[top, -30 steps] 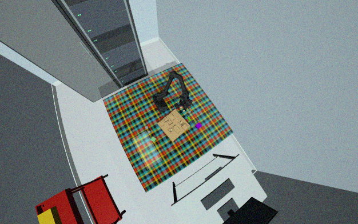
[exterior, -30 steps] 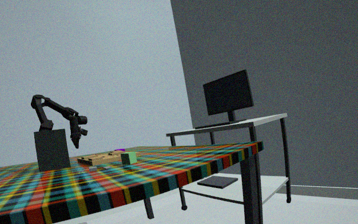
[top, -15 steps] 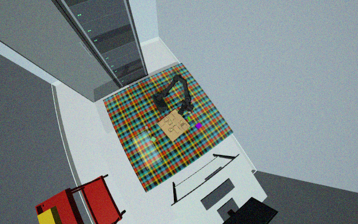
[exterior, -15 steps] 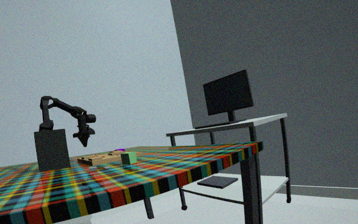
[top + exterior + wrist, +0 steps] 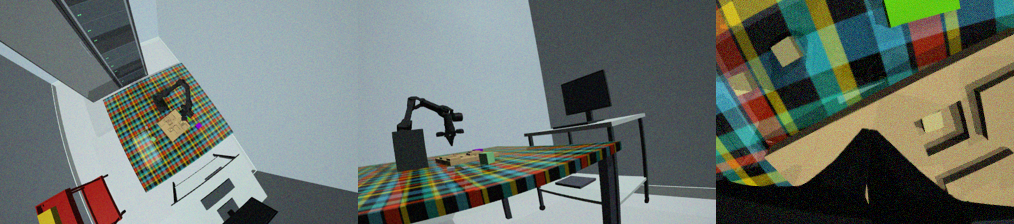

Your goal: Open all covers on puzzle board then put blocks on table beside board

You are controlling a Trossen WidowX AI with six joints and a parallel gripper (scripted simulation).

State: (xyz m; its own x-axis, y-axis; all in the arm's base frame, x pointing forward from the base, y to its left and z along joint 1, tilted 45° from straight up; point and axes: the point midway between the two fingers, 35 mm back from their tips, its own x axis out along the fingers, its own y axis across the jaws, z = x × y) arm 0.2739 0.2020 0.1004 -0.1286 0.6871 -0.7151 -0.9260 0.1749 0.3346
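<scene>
Now: gripper tip 8 cm above the bright green block, 7 cm to the right of it and 6 cm short of it. From my gripper tip the other things lie so: purple block: 19 cm ahead, 14 cm to the left, 7 cm below; grey piece: 47 cm to the right, 8 cm below, 4 cm behind; pale green block: 44 cm to the right, 13 cm ahead, 6 cm below.
</scene>
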